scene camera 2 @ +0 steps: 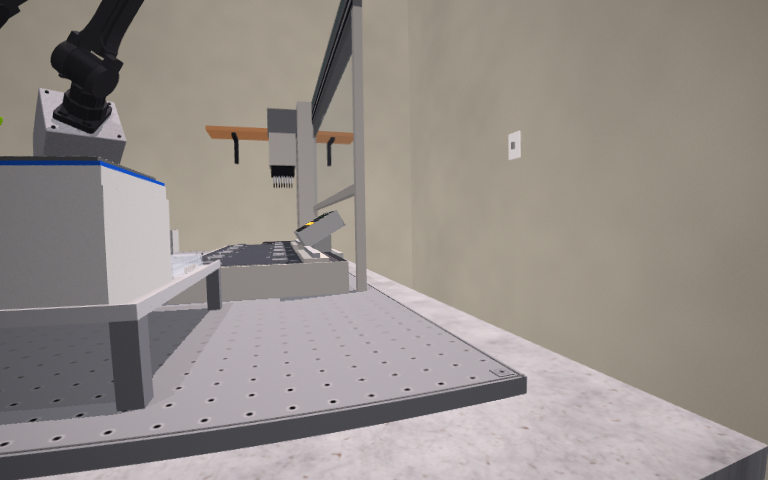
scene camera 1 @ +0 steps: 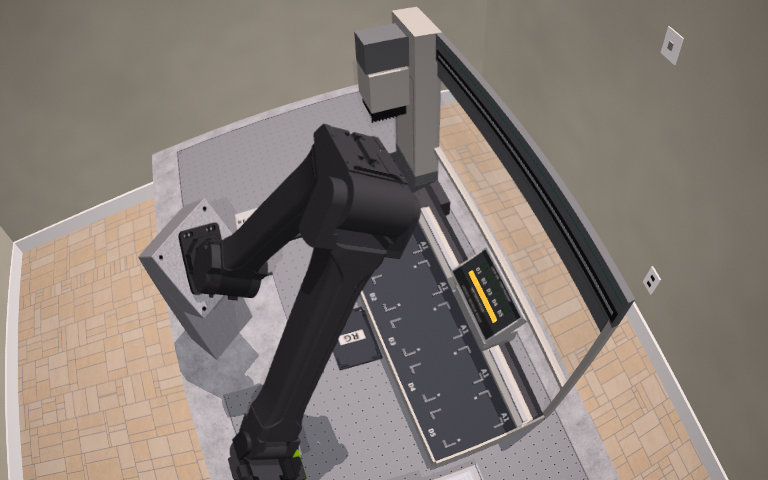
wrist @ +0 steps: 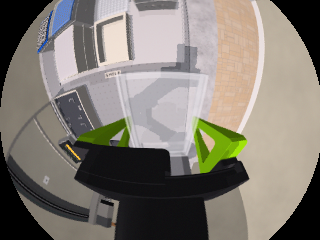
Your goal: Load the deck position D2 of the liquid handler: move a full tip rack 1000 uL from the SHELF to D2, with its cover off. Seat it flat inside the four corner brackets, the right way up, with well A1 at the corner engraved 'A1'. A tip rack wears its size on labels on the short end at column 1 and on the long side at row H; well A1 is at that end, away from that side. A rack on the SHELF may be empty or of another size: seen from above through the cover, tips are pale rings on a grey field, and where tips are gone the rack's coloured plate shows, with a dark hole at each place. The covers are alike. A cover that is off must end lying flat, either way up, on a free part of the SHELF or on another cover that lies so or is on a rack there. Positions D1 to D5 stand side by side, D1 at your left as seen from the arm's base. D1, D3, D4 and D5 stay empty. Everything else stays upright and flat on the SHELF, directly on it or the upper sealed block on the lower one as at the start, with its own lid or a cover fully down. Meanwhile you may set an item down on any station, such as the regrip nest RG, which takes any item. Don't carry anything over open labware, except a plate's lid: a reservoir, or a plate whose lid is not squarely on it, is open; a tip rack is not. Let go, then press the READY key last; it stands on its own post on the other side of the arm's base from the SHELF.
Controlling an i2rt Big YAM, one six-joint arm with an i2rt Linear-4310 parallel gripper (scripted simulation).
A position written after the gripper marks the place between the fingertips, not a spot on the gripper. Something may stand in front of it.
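Note:
The wrist view shows a clear tip rack cover [wrist: 161, 107] as well as the gripper [wrist: 161, 119].

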